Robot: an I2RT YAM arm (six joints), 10 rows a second.
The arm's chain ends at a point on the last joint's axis. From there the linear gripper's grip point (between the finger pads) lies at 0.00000 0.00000 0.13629 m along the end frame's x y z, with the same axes.
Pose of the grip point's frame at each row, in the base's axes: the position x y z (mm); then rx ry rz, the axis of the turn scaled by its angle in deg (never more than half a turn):
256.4 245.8 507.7 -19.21 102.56 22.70
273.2 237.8 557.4 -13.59 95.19 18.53
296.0 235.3 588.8 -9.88 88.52 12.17
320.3 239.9 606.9 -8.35 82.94 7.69
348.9 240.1 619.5 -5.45 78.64 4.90
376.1 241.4 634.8 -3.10 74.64 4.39
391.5 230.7 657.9 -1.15 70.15 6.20
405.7 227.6 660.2 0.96 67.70 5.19
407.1 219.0 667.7 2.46 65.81 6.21
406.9 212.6 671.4 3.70 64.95 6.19
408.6 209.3 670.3 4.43 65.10 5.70
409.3 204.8 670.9 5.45 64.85 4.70
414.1 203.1 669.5 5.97 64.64 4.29
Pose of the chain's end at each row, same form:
137.8 186.5 539.1 -19.21 102.56 22.70
146.1 190.5 570.6 -13.59 95.19 18.53
163.8 202.2 586.1 -9.88 88.52 12.17
187.2 215.3 591.0 -8.35 82.94 7.69
216.2 224.1 593.0 -5.45 78.64 4.90
245.1 230.1 598.8 -3.10 74.64 4.39
263.7 220.7 611.6 -1.15 70.15 6.20
279.7 222.9 608.4 0.96 67.70 5.19
282.8 216.1 611.9 2.46 65.81 6.21
283.4 212.1 613.8 3.70 64.95 6.19
284.9 210.8 613.2 4.43 65.10 5.70
285.8 209.5 613.4 5.45 64.85 4.70
290.8 209.3 611.7 5.97 64.64 4.29

